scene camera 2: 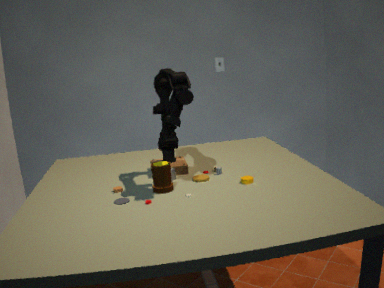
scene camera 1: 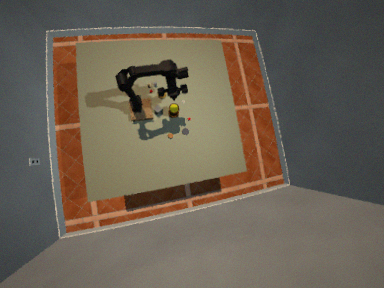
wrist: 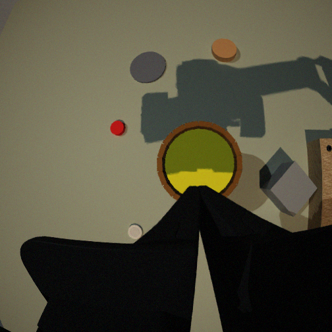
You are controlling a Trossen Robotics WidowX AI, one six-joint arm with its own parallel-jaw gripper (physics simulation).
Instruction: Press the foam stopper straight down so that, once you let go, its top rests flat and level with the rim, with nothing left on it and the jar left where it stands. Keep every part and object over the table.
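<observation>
The brown jar (scene camera 1: 173,115) (scene camera 2: 162,177) (wrist: 239,162) stands upright on the table. The yellow foam stopper (scene camera 1: 174,108) (scene camera 2: 161,164) (wrist: 200,150) sits inside its mouth, its top looking close to level with the rim; a thin dark ring shows around it in the wrist view. Part of the stopper's top is in shadow, part brightly lit. My gripper (scene camera 1: 174,98) (scene camera 2: 169,160) (wrist: 196,194) is shut and empty, pointing down above the jar. In the wrist view its tips overlap the stopper's lower edge. Whether they touch it cannot be told.
A grey block (scene camera 1: 158,111) (wrist: 293,187) stands between the jar and the wooden base (scene camera 1: 142,110) (scene camera 2: 180,166). A grey disc (scene camera 2: 121,201) (wrist: 148,67), orange disc (scene camera 2: 118,189) (wrist: 224,50), red piece (scene camera 2: 148,202) (wrist: 117,128), white piece (wrist: 135,231), tan disc (scene camera 2: 201,177) and yellow disc (scene camera 2: 247,180) lie around.
</observation>
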